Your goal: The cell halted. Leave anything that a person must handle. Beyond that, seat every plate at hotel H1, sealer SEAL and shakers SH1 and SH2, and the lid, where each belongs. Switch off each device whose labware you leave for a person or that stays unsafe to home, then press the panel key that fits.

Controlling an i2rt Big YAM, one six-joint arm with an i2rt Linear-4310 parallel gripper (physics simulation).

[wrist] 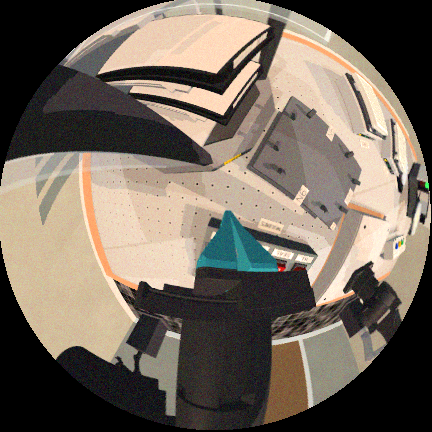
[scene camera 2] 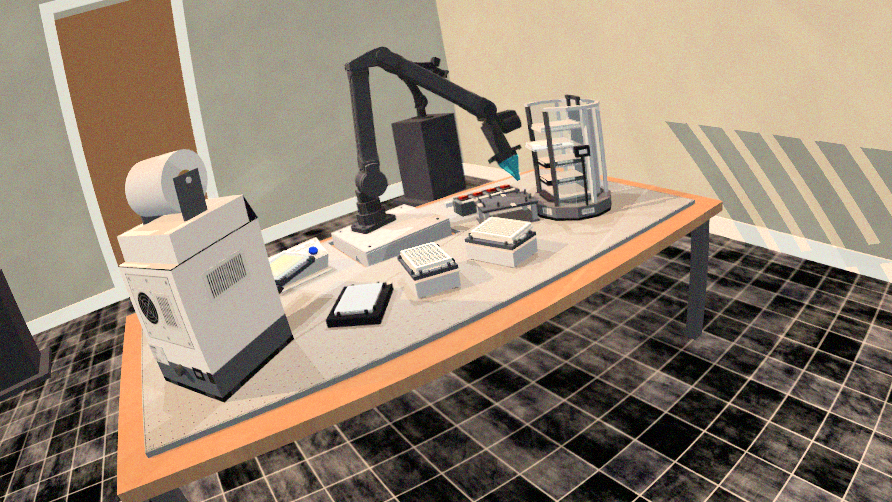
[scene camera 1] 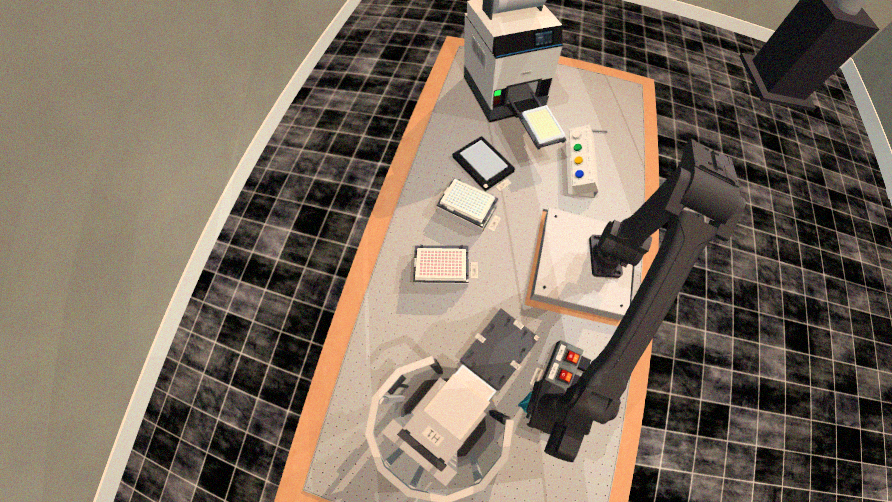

Labels:
gripper: wrist; scene camera 2; scene camera 1 520,405
plate with reddish wells: wrist; scene camera 2 496,229; scene camera 1
same spot on plate with reddish wells: [wrist: 376,118] = [scene camera 1: 458,273]
same spot on gripper: [scene camera 2: 509,161] = [wrist: 265,254]

